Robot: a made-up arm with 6 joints. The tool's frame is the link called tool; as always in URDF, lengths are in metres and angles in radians.
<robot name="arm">
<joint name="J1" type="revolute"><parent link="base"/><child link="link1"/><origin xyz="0 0 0.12"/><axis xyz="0 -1 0"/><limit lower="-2.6" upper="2.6"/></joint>
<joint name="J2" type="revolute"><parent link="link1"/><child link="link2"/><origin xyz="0.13 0.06 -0.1"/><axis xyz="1 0 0"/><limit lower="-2.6" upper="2.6"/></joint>
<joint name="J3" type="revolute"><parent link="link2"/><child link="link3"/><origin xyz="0.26 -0.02 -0.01"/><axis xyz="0 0 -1"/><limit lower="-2.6" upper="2.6"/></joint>
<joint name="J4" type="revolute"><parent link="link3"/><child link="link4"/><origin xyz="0.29 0.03 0.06"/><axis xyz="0 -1 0"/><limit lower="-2.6" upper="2.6"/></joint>
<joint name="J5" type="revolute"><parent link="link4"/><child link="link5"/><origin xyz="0.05 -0.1 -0.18"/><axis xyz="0 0 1"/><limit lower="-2.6" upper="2.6"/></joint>
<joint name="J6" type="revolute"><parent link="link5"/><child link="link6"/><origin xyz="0.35 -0.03 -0.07"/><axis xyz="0 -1 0"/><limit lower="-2.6" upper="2.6"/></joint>
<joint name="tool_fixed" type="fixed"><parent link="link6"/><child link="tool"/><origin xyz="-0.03 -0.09 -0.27"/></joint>
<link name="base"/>
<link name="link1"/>
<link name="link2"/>
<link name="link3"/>
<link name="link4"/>
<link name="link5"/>
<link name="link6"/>
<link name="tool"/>
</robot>
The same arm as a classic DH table. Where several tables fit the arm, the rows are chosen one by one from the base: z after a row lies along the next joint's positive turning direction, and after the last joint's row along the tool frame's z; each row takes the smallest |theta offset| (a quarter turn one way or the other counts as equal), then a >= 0, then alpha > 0; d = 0 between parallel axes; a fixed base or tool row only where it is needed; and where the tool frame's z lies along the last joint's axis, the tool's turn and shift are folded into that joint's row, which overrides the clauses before.
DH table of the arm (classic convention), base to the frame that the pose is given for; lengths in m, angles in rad. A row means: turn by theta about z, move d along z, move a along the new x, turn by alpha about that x. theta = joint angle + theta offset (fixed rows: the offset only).
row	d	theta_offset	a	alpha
base (fixed)	0.1200	0.0000	0.0000	1.5708
J1	-0.0600	-1.5708	0.1000	-1.5708
J2	0.3900	-1.5708	0.0200	-1.5708
J3	-0.0500	-1.5708	0.2900	-1.5708
J4	0.0700	0.0000	0.0500	-1.5708
J5	-0.2500	0.0000	0.3500	1.5708
J6	0.1200	0.0000	-0.0300	-1.5708
tool (fixed)	-0.2700	0.0000	0.0000	0.0000
Joint limits (rad, base to tool): -2.6000..2.6000 -2.6000..2.6000 -2.6000..2.6000 -2.6000..2.6000 -2.6000..2.6000 -2.6000..2.6000

